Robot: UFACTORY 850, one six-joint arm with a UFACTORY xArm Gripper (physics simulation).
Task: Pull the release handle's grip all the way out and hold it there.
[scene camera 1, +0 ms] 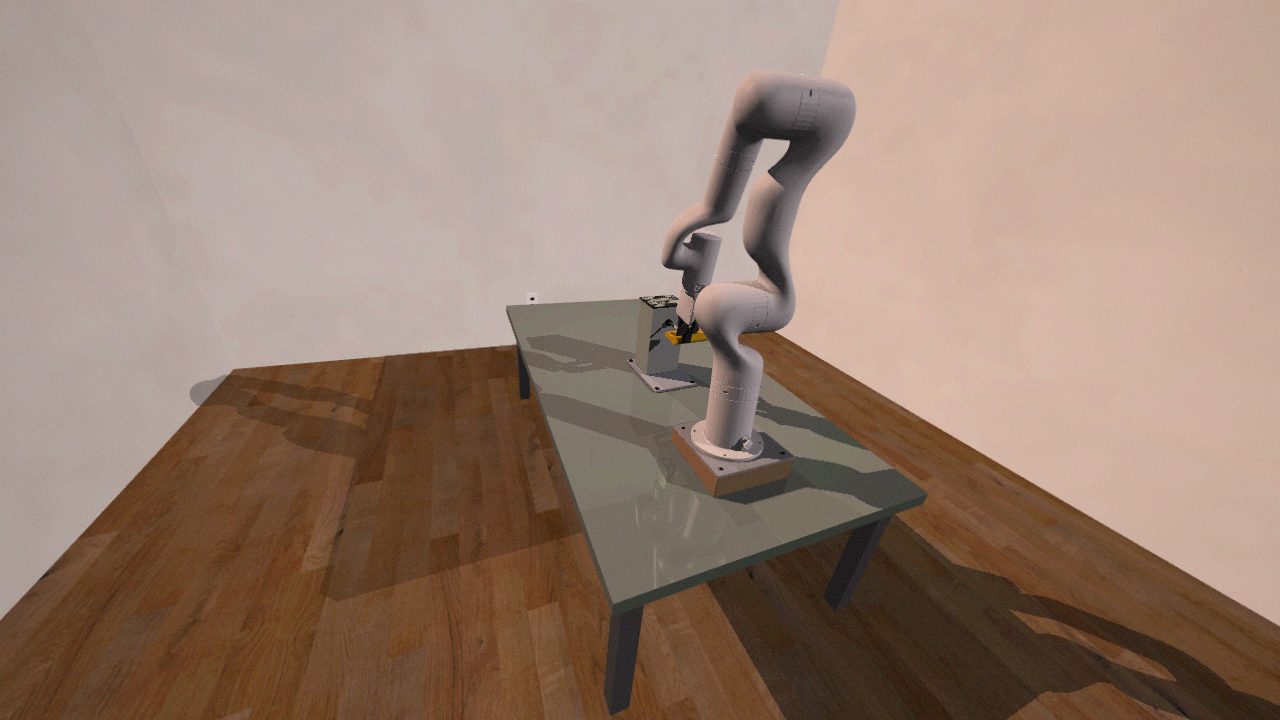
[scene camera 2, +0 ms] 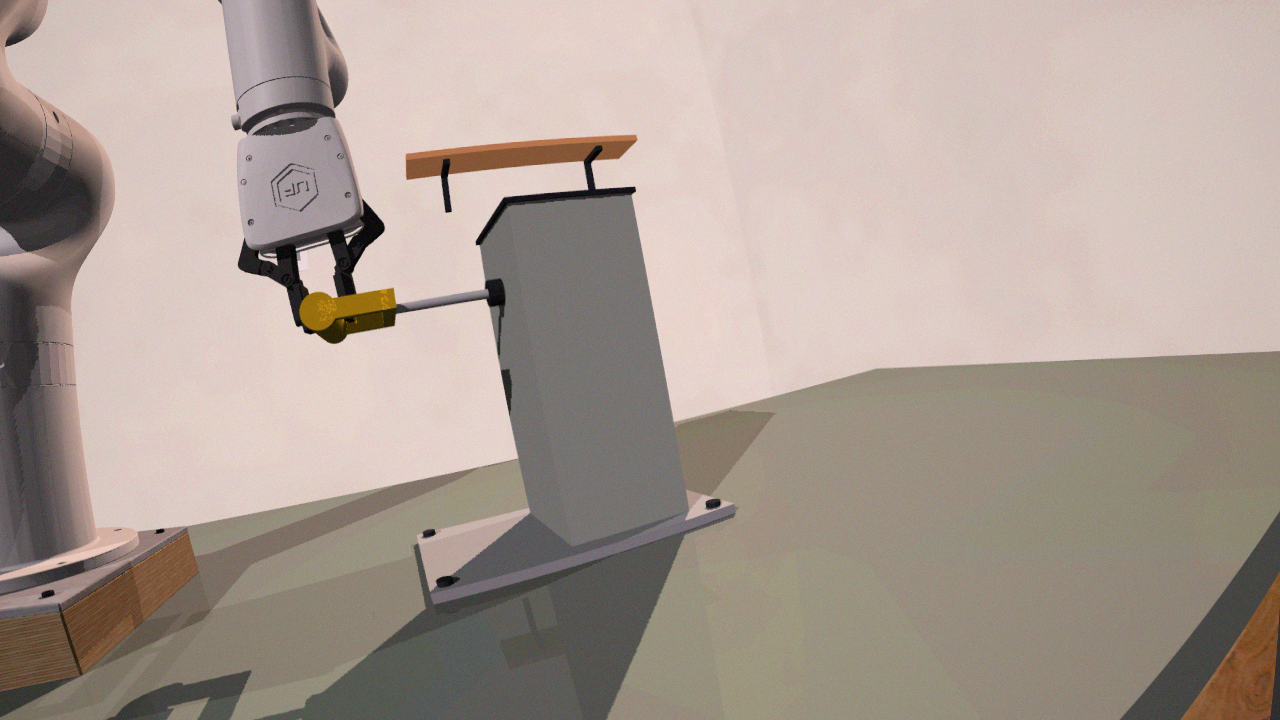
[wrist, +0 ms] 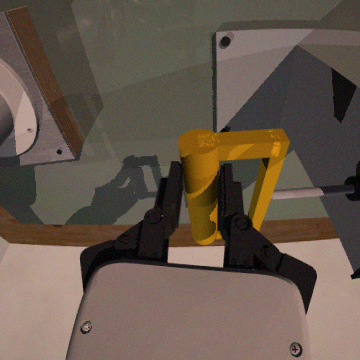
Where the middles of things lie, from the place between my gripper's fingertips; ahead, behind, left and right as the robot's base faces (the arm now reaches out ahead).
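The bolted base plate [scene camera 2: 474, 557] is there for me to see, 200 mm below my hand, 40 mm to the right of it and 150 mm ahead of it.
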